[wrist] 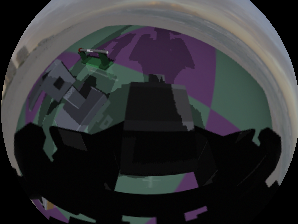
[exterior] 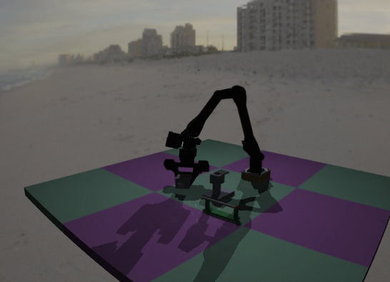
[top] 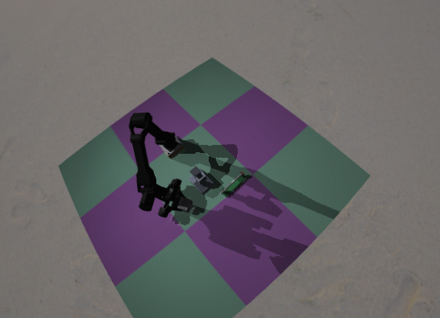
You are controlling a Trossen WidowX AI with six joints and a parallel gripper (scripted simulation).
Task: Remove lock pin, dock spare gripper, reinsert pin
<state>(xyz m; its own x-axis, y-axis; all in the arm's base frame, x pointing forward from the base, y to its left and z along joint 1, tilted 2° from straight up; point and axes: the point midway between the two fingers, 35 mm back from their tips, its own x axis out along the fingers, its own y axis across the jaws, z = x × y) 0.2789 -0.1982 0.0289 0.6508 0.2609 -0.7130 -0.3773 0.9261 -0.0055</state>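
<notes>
Now: the grey mount 3 cm behind my gripper tip, 15 cm to the left of it and 2 cm above it. The rest, counted from my gripper tip: spare gripper 1 cm above; then green cradle 11 cm ahead, 23 cm to the left, 1 cm below.
</notes>
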